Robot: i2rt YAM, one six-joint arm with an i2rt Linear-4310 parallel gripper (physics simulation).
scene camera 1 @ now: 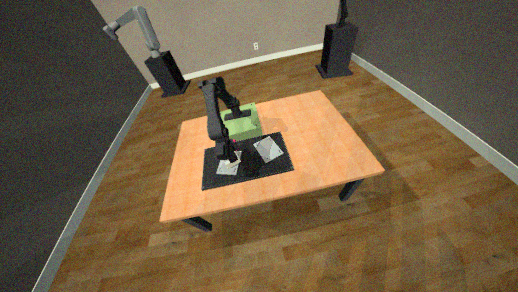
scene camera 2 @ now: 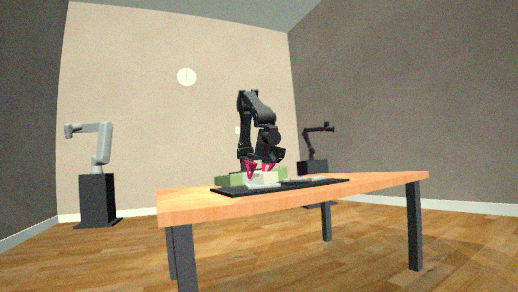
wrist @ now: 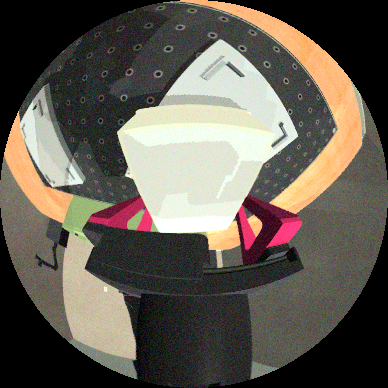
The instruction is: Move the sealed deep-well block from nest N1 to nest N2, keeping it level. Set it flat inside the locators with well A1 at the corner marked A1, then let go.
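Places are measured from the arm's base along level axes (x ahead, y left, z up), in metres.
Pixels of known places: gripper, between the fingertips: (scene camera 2: 256, 178) (wrist: 194, 193); arm's base, origin of its link: (scene camera 1: 237, 115).
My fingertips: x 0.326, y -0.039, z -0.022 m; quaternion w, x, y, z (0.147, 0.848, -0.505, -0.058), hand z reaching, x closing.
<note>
Ahead of a thing's pixels: the offset from my fingertips to its middle. Level surfaces: height alone.
The sealed deep-well block @(0.003 m up, 0.018 m ahead, 0.010 m left) (scene camera 1: 233, 164) (scene camera 2: 268, 177) (wrist: 195, 165) is cream white and looks about level. My gripper (scene camera 2: 259, 173) (wrist: 194, 193) is shut on it, with a magenta finger on each side. The block is low over the front-left nest plate @(0.024 m down, 0.045 m ahead, 0.005 m left) (scene camera 1: 226, 171) (scene camera 2: 261, 186) (wrist: 260, 97); whether it touches the plate cannot be told. In the wrist view, two of this plate's corner locators show beyond the block, which hides others. The other nest plate @(0.024 m down, 0.026 m back, 0.238 m left) (scene camera 1: 270, 150) (scene camera 2: 306, 178) (wrist: 42, 142) carries no block. The N1, N2 and A1 marks are not readable.
Both nest plates lie on a black perforated mat (scene camera 1: 210, 182) (scene camera 2: 225, 192) (wrist: 85, 107) on the wooden table @(0.046 m down) (scene camera 1: 325, 135) (scene camera 2: 190, 209). A green box (scene camera 1: 247, 132) (scene camera 2: 226, 180) (wrist: 76, 212) is beside the arm's base, behind the mat.
</note>
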